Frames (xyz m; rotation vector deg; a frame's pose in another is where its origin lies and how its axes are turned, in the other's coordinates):
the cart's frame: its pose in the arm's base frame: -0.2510 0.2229 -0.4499 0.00 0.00 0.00
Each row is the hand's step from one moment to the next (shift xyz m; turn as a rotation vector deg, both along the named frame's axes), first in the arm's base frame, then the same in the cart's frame.
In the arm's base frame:
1: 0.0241 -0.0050 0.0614 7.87 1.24 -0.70
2: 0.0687 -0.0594 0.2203 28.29 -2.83 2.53
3: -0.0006 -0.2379 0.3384 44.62 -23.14 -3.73
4: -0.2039 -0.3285 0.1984 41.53 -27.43 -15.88
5: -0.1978 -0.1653 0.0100 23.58 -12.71 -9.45
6: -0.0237 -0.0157 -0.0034 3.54 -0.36 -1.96
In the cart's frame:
1: 0.0241 -0.0050 0.0614 7.87 1.24 -0.70
2: 0.0687 -0.0594 0.2203 28.29 -2.83 2.53
3: -0.0006 -0.2379 0.3384 44.62 -23.14 -3.73
4: -0.2039 -0.3285 0.1984 41.53 -27.43 -15.88
5: -0.1978 -0.1653 0.0100 23.58 -12.71 -9.45
6: -0.0237 -0.0157 -0.0034 3.54 -0.36 -1.96

